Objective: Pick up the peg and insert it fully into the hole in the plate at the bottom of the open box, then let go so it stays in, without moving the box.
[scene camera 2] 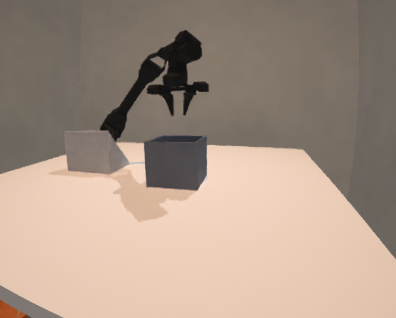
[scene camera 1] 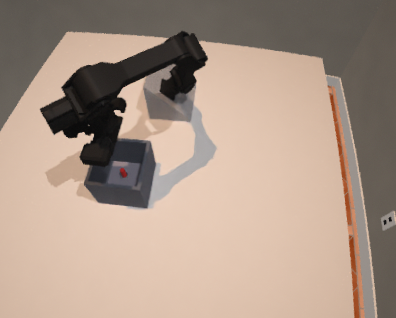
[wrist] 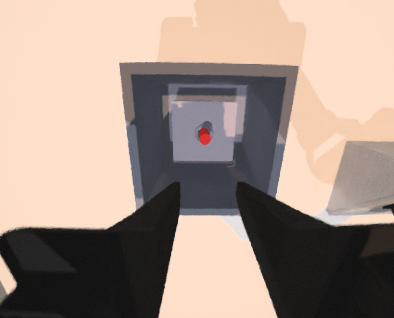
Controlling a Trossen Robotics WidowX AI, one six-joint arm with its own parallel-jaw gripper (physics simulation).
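Frame: origin at the arm's base, x ahead, y left, z up, level; centimetres.
Where they show: gripper, fingertip midpoint: (scene camera 2: pixel 178 115) (scene camera 1: pixel 112 148) (wrist: pixel 208 188); arm's base, origin of the base link: (scene camera 2: pixel 105 144) (scene camera 1: pixel 167 89).
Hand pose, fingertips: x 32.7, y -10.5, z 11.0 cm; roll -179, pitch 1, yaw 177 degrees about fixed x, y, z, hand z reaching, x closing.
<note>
Each offset is from my fingertips to the top centre of the thing. Level surfaces: height alone.
A red peg @[dz -12.2, dx -0.4, dy -0.3 cm] (scene camera 1: pixel 123 172) (wrist: pixel 204 136) stands in the hole of the light grey plate @[dz -14.9, dx -0.4, dy -0.3 cm] (scene camera 1: pixel 117 178) (wrist: pixel 187 150) at the bottom of the open box. It leans slightly, and its red top sticks up above the plate; how deep it sits cannot be told. The dark blue-grey box @[dz -7.2, dx -0.4, dy -0.3 cm] (scene camera 1: pixel 122 195) (scene camera 2: pixel 172 164) (wrist: pixel 260 115) stands upright on the table. My gripper (scene camera 2: pixel 179 115) (wrist: pixel 208 188) is open and empty, pointing down well above the box rim in the scene camera 2 view. In the scene camera 1 view the fingertips are hidden behind the gripper's body.
A grey wedge-shaped block (scene camera 1: pixel 167 107) (scene camera 2: pixel 89 151) (wrist: pixel 365 175) stands on the table @[dz -21.0 cm] (scene camera 1: pixel 240 225) (scene camera 2: pixel 225 240) beside the arm's base, apart from the box. The box's four walls rise high around the plate. The arm reaches over from the block's side.
</note>
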